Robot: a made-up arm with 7 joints. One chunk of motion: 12 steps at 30 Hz.
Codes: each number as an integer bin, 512 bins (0 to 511) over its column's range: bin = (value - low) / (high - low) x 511, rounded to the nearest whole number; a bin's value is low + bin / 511 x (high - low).
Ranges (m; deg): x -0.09..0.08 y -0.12..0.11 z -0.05..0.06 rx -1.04..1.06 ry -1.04..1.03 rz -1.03..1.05
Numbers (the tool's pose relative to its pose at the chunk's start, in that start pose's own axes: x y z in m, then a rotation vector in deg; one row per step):
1: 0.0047 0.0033 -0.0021 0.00 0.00 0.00
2: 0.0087 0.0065 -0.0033 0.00 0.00 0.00
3: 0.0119 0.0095 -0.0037 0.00 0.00 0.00
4: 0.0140 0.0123 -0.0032 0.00 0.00 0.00
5: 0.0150 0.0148 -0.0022 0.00 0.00 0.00
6: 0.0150 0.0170 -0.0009 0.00 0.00 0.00
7: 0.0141 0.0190 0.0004 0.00 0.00 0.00
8: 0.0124 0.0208 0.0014 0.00 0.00 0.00
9: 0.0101 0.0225 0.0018 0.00 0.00 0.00
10: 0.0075 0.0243 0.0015 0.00 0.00 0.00
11: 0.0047 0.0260 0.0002 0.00 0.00 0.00
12: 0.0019 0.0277 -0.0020 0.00 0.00 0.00
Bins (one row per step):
1: 285 274 223 253 257 253
2: 297 281 217 253 257 253
3: 306 288 215 253 257 253
4: 313 294 217 253 257 253
5: 316 299 222 253 257 253
6: 316 304 228 253 257 253
7: 313 309 234 253 257 253
8: 308 313 239 253 257 253
9: 301 317 241 253 257 253
10: 293 321 239 253 257 253
11: 285 324 233 253 257 253
12: 276 328 223 253 257 253

